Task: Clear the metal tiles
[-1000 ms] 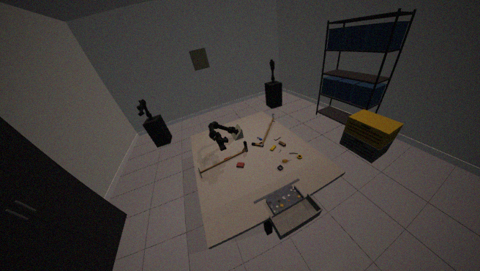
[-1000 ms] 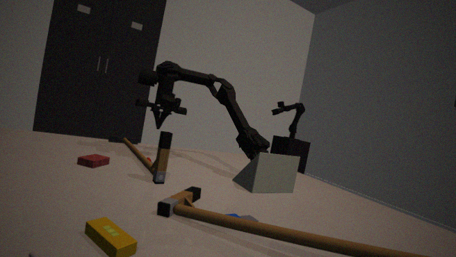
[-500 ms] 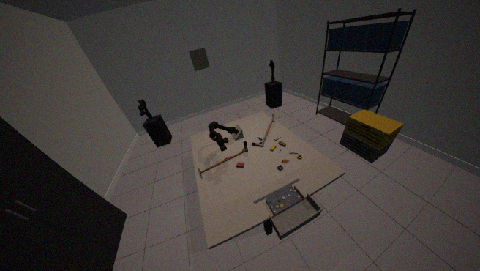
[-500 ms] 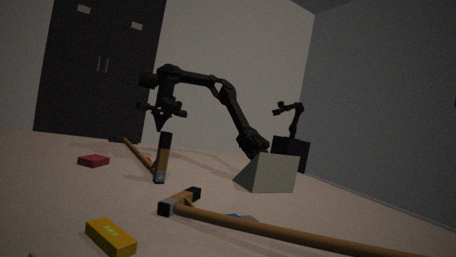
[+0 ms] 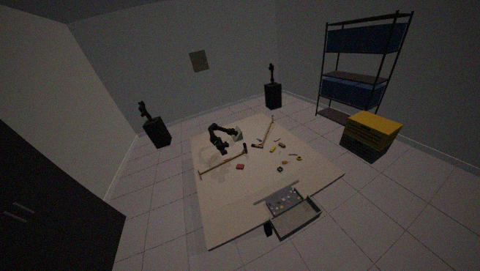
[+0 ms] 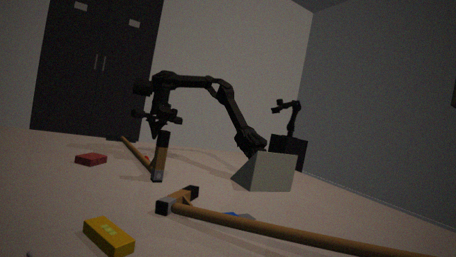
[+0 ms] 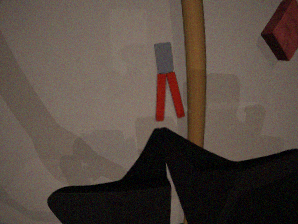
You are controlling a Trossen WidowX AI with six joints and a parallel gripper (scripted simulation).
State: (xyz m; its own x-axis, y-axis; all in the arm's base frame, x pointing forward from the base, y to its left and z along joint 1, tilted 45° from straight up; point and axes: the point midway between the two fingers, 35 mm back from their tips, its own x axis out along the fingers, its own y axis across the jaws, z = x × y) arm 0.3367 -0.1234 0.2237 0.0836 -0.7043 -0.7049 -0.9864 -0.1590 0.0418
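The red clip lies 20 mm ahead of my gripper tip, 30 mm to the left of it and 80 mm below it. The rest, counted from my gripper tip: long scraper: 60 mm ahead, 20 mm to the right, 20 mm below; then red block: 190 mm ahead, 120 mm to the left, 70 mm below; then yellow block: 110 mm ahead, 550 mm to the left, 60 mm below.
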